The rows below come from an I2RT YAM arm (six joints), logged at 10 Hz.
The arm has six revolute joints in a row. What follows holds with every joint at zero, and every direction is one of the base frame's.
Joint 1 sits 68 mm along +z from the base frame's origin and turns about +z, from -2.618 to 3.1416 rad.
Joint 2 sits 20 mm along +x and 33.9 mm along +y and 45.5 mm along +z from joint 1 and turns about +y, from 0 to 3.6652 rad.
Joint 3 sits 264 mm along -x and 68.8 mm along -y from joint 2 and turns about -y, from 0 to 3.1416 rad.
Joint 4 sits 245 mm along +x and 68.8 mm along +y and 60 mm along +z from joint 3 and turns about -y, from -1.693 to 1.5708 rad.
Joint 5 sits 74 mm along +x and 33.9 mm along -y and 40.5 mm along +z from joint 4 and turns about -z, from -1.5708 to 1.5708 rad.
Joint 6 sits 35.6 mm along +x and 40.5 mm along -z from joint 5 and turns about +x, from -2.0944 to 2.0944 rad.
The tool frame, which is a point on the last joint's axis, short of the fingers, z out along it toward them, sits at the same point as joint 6; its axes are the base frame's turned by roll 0, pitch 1.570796 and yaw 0 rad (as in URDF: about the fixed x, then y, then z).
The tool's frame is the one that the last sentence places.
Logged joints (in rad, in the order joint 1, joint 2, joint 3, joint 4, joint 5, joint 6), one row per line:
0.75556 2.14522 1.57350 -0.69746 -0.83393 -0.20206
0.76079 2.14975 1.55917 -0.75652 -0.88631 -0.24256
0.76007 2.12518 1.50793 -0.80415 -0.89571 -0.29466
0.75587 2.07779 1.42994 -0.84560 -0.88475 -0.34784
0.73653 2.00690 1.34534 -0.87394 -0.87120 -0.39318
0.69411 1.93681 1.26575 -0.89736 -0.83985 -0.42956
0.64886 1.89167 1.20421 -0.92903 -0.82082 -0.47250
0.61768 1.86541 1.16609 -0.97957 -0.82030 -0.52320
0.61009 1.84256 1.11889 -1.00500 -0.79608 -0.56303
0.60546 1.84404 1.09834 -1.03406 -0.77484 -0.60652
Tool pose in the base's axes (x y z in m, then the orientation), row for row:
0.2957 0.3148 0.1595 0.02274 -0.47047 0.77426 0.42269
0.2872 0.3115 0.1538 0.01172 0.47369 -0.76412 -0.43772
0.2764 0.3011 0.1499 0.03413 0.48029 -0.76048 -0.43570
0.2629 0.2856 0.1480 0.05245 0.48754 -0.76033 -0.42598
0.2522 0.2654 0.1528 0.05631 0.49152 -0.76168 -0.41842
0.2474 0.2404 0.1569 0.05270 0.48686 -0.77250 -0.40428
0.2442 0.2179 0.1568 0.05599 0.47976 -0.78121 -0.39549
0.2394 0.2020 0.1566 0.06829 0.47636 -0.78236 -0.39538
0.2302 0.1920 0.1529 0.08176 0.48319 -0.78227 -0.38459
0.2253 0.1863 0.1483 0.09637 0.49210 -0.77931 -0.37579
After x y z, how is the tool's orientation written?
As a quaternion, w x y z.
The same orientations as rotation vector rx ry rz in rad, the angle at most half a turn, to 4 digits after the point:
-1.4570 2.3978 1.3090
1.4771 -2.3828 -1.3650
1.4769 -2.3386 -1.3398
1.4825 -2.3120 -1.2953
1.4911 -2.3107 -1.2694
1.4802 -2.3487 -1.2292
1.4557 -2.3704 -1.2000
1.4348 -2.3564 -1.1909
1.4437 -2.3373 -1.1491
1.4578 -2.3086 -1.1132

